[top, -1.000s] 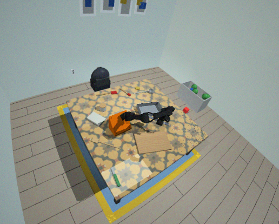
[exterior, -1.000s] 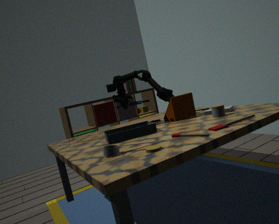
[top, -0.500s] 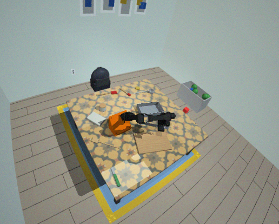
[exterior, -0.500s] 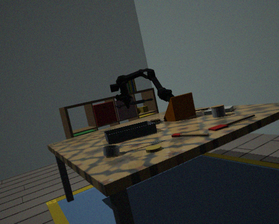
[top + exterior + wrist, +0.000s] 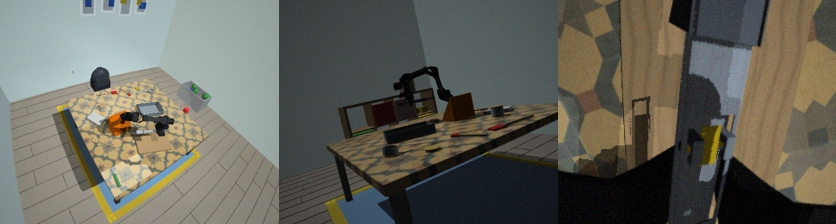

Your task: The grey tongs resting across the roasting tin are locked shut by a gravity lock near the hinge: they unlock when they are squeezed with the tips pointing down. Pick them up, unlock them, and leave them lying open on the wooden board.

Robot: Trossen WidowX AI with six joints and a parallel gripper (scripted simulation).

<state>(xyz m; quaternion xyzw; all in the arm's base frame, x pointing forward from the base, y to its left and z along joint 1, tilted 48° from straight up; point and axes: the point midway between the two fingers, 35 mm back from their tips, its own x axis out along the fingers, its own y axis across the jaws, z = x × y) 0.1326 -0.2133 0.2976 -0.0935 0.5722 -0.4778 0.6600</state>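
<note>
The yellow lock piece is 4 cm above my gripper tip, 2 cm ahead of it and 1 cm to the right of it. Round my gripper tip: white flat block (58 cm to the left, 33 cm behind, 14 cm below); then roasting tin (35 cm to the left, 30 cm ahead, 13 cm below); then wooden board (15 cm below, 1 cm behind).
</note>
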